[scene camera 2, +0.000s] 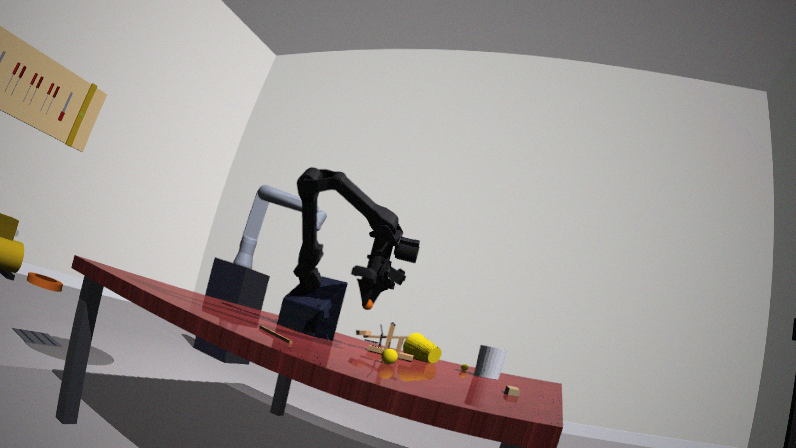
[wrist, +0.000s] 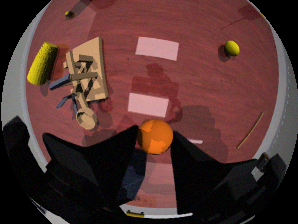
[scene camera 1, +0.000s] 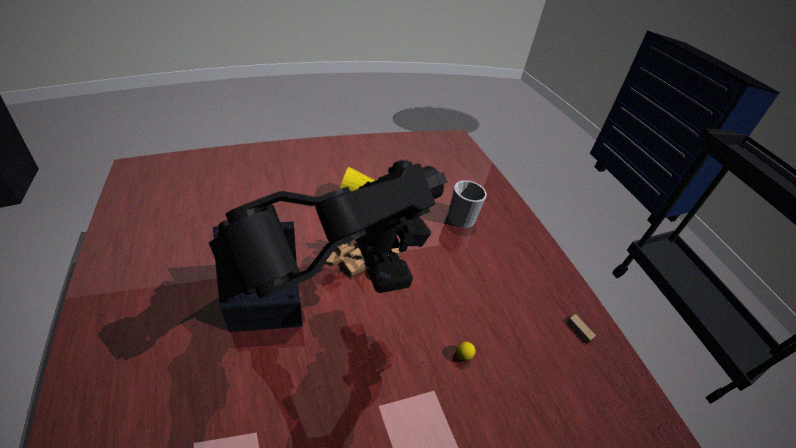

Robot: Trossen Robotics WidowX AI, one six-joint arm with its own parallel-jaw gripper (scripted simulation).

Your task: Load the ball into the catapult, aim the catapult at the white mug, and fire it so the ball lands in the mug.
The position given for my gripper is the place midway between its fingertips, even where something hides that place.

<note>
My gripper (scene camera 1: 373, 274) carries an orange ball (wrist: 154, 136). Also in view: a wooden catapult (scene camera 1: 348, 254).
The wooden catapult also shows in the wrist view (wrist: 86, 69). My gripper is seen too in scene camera 2 (scene camera 2: 366, 306) and in the wrist view (wrist: 155, 132).
</note>
